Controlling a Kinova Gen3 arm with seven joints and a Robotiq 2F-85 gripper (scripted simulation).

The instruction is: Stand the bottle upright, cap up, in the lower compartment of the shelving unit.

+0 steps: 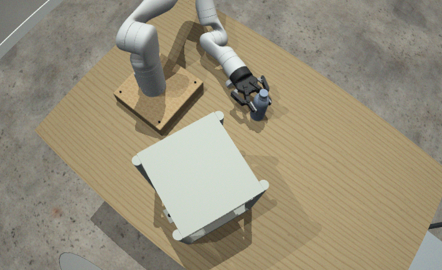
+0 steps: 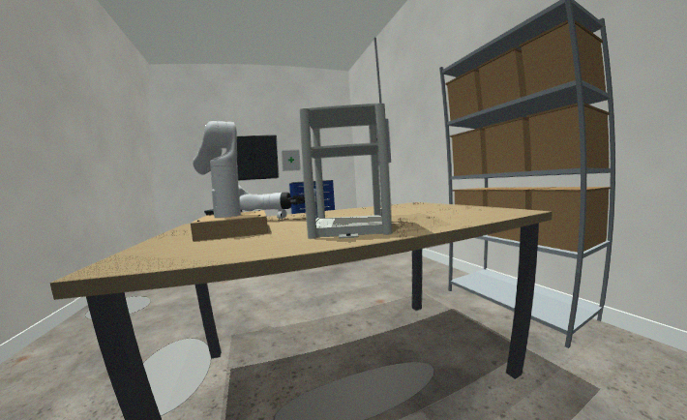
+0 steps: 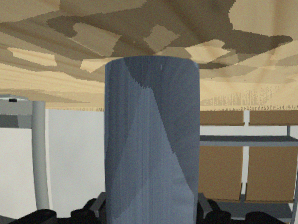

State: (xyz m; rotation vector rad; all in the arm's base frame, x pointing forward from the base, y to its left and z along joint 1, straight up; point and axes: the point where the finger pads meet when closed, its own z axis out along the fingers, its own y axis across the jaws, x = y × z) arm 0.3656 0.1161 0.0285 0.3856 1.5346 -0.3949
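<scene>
My hand is 2 cm below the blue-grey bottle. Also, from my hand: grey shelving unit: 36 cm to the right, 9 cm above, 1 cm behind.
</scene>
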